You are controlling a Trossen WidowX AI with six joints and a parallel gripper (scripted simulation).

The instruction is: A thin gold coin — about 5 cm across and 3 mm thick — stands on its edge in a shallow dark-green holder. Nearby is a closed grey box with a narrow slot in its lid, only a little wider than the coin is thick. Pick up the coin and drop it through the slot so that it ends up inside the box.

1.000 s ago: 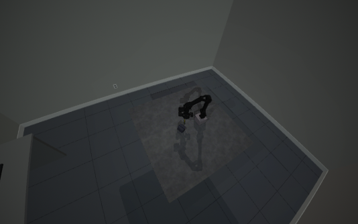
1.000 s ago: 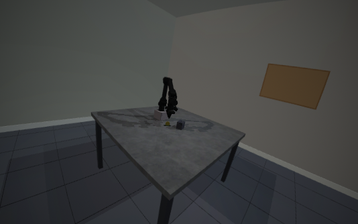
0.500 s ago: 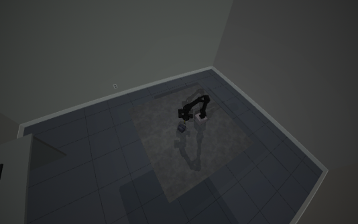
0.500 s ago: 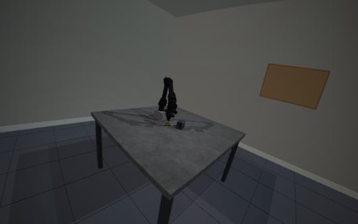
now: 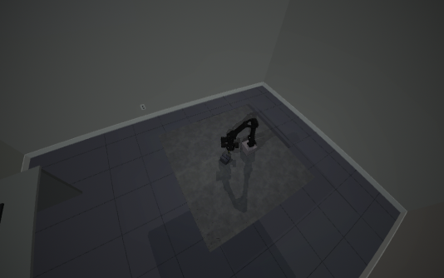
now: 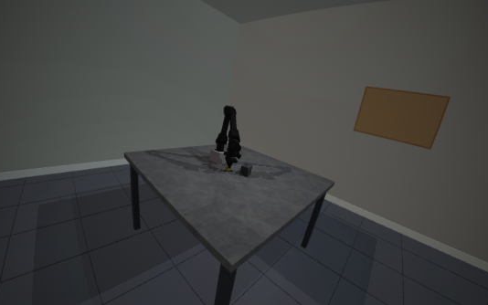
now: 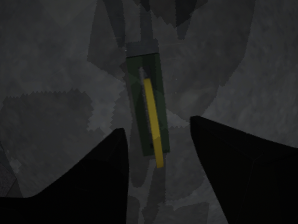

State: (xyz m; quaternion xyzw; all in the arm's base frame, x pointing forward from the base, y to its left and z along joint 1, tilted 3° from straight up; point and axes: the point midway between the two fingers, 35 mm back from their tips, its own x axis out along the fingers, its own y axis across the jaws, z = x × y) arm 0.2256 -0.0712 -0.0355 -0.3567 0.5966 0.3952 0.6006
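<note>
The gold coin is 10 mm below my gripper tip.
</note>
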